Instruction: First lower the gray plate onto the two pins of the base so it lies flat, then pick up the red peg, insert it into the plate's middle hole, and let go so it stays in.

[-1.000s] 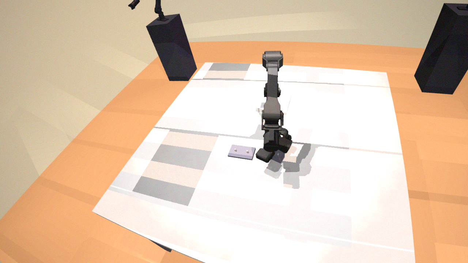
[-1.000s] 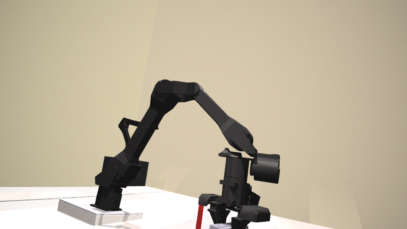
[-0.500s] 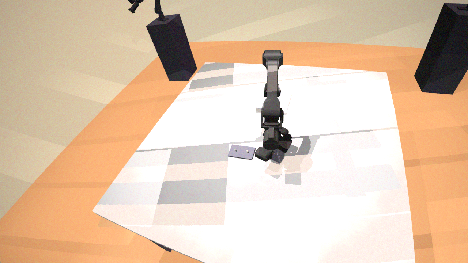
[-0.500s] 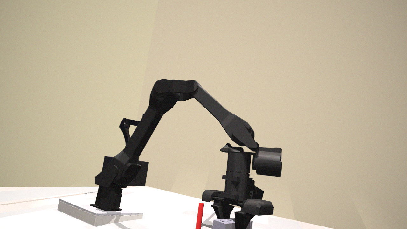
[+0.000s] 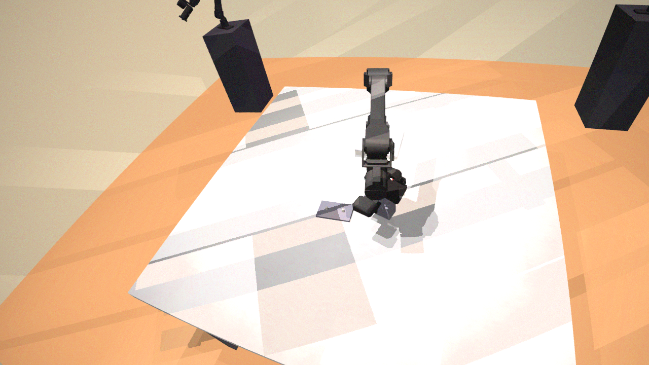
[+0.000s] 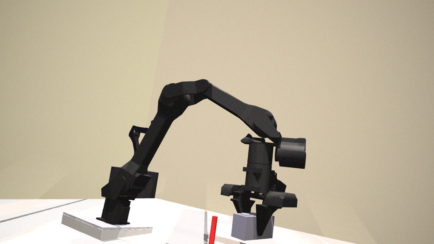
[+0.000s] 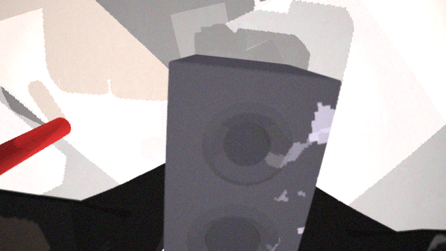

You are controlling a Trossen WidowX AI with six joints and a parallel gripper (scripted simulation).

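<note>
My gripper tip is now 1 cm past the base, 16 cm to the left of it and 6 cm above it. From my gripper tip the other things lie so: red peg (12 cm behind, 3 cm to the left, 3 cm below); gray plate (3 cm above).
</note>
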